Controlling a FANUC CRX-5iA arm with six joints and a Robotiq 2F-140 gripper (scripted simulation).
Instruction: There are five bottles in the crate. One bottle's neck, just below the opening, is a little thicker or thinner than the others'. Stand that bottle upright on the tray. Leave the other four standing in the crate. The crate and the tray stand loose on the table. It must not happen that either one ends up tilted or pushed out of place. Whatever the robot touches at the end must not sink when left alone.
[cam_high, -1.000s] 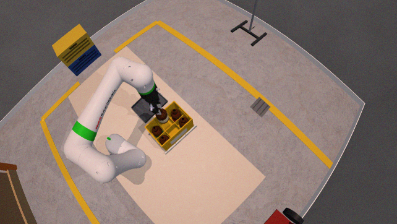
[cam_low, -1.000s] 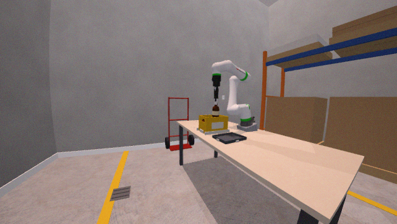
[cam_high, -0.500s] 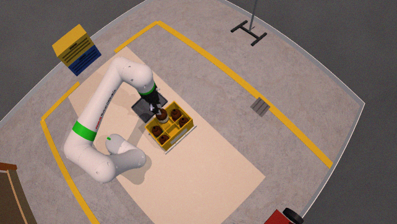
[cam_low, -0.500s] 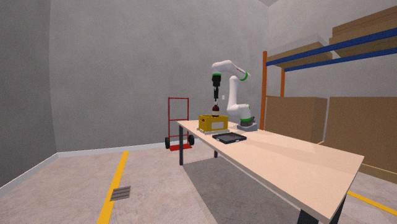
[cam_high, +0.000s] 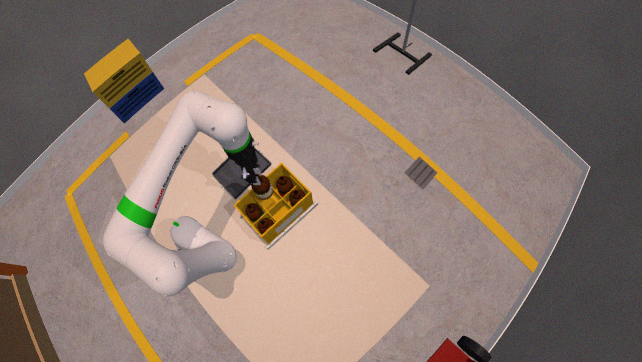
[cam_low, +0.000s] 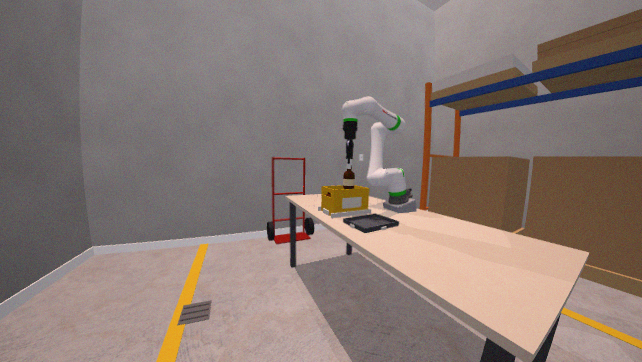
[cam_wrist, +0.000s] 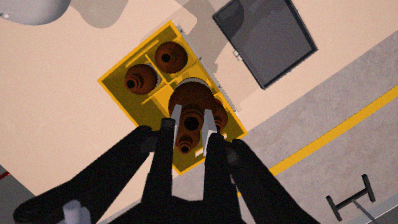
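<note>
Now: hand 9 cm above the brown bottle. From my hand the other things lie so: yellow crate 1 cm behind, 4 cm to the right, 25 cm below; then dark tray 3 cm ahead, 24 cm to the left, 32 cm below.
</note>
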